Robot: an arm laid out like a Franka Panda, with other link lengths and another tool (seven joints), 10 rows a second.
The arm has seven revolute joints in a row. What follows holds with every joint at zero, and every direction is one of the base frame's.
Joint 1 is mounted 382.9 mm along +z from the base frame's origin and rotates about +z.
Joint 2 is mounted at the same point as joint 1 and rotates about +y.
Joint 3 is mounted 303.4 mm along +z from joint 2 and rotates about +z.
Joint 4 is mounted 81.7 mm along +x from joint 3 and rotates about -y.
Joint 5 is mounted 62.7 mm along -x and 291.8 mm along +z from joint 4 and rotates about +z.
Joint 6 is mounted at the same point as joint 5 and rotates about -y.
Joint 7 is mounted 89.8 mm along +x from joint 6 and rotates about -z.
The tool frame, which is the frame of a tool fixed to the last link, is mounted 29 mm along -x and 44 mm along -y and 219.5 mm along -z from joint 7; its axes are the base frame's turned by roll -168.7, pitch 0 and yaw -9.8 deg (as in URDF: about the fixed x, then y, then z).
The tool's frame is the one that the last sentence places.
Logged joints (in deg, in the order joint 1, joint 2, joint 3, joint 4, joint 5, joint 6, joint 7), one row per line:
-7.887, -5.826, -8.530, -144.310, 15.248, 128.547, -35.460
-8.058, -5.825, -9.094, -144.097, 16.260, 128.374, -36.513
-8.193, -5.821, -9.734, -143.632, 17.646, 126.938, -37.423
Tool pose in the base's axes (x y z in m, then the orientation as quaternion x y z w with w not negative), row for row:
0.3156, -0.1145, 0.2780, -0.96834, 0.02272, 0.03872, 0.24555
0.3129, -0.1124, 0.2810, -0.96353, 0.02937, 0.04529, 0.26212
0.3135, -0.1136, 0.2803, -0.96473, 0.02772, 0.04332, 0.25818
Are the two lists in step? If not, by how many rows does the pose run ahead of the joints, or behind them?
The pose runs 2 rows ahead of the joints: the pose in row i belongs to the joints in row i + 2.
